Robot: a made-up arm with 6 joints.
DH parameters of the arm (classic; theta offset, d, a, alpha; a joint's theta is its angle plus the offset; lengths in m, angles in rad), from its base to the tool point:
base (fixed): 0.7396 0 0.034 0
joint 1: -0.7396 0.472 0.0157 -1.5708
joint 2: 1.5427 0 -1.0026 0
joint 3: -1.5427 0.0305 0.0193 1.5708
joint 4: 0 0.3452 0.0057 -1.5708
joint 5: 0 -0.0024 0.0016 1.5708
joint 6: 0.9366 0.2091 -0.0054 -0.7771
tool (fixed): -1.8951 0.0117 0 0
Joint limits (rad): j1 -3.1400..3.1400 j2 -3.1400..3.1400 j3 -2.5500..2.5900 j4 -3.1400..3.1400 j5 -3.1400..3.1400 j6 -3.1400..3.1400
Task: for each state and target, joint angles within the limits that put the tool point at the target. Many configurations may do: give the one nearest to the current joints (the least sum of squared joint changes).
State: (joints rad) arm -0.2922 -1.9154 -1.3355 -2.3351 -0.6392 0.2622
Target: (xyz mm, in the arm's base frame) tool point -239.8 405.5 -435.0
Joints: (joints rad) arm -0.6686 -2.1160 -1.9967 -2.1612 -0.6015 0.2760
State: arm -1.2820 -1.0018 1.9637 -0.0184 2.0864 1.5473
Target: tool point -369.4 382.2 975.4
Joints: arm -0.7795 -0.9999 1.8974 -0.2118 2.1089 1.5490
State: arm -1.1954 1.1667 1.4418 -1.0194 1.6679 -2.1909
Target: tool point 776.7 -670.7 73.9
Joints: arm -0.5904 1.6110 1.1840 -1.0307 1.4657 -2.1840
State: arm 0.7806 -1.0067 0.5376 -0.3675 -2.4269 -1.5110
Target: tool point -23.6 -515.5 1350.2
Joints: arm 1.5466 -0.6584 1.1206 -0.3997 -3.1400 -1.4676
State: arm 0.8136 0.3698 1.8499 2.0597 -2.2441 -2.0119
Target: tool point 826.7 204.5 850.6
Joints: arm 0.3961 0.9061 1.7850 2.0121 -2.0764 -2.0173
